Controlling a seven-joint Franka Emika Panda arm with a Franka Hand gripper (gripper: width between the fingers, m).
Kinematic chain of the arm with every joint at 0, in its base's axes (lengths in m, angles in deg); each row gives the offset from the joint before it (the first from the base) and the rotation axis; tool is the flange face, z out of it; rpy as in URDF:
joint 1: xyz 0 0 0.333 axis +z
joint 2: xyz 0 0 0 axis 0.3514 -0.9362 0
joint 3: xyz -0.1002 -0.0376 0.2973 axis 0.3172 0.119 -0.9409
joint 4: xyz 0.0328 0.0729 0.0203 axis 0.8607 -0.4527 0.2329
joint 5: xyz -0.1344 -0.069 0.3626 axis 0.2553 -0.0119 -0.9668
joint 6: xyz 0 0 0 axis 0.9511 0.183 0.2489
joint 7: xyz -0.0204 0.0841 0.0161 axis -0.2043 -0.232 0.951
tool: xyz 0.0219 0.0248 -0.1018 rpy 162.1 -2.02 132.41
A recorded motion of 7 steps. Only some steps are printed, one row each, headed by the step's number.
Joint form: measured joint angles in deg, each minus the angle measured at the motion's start. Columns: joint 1, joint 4, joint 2, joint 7, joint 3, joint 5, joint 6.
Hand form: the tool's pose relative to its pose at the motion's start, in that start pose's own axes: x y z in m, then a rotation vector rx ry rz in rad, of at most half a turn. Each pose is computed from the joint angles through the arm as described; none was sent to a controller.
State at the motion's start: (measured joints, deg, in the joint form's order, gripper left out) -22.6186 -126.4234 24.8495 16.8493 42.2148 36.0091 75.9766
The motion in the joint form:
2: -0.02 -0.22 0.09 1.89 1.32 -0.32 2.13
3: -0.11 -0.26 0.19 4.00 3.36 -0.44 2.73
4: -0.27 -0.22 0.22 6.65 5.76 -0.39 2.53
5: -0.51 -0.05 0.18 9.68 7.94 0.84 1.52
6: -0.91 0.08 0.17 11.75 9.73 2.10 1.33
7: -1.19 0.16 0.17 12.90 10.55 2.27 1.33
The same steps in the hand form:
2: -0.0041 0.0086 -0.0022 -0.0117 0.0397 -0.0157
3: -0.0147 0.0189 -0.0034 -0.0042 0.0674 -0.0250
4: -0.0287 0.0301 -0.0032 0.0132 0.0879 -0.0381
5: -0.0445 0.0404 -0.0018 0.0263 0.0829 -0.0604
6: -0.0585 0.0502 -0.0013 0.0260 0.0819 -0.0674
7: -0.0649 0.0545 -0.0014 0.0280 0.0886 -0.0722

